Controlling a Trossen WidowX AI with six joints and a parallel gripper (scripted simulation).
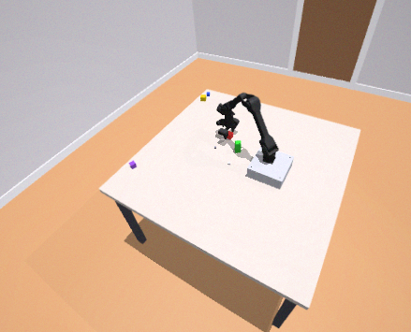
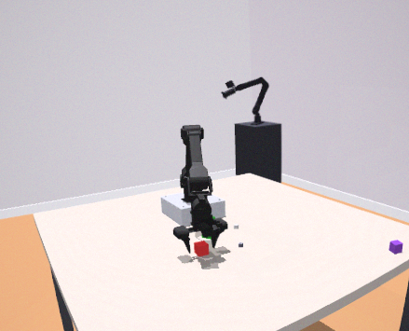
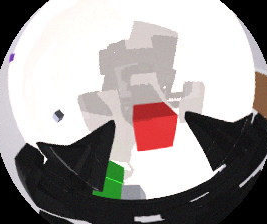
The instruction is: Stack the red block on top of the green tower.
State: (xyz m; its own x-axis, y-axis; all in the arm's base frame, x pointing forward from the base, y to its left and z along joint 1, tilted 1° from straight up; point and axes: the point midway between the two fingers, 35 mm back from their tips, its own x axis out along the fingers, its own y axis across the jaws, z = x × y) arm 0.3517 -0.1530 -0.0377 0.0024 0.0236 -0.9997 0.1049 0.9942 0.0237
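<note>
The red block is 1 cm above my gripper tip. Round my gripper tip: blue cube: 42 cm ahead, 42 cm to the right; yellow cube: 42 cm ahead, 34 cm to the right, 1 cm above; purple cube: 43 cm ahead, 54 cm to the left.
</note>
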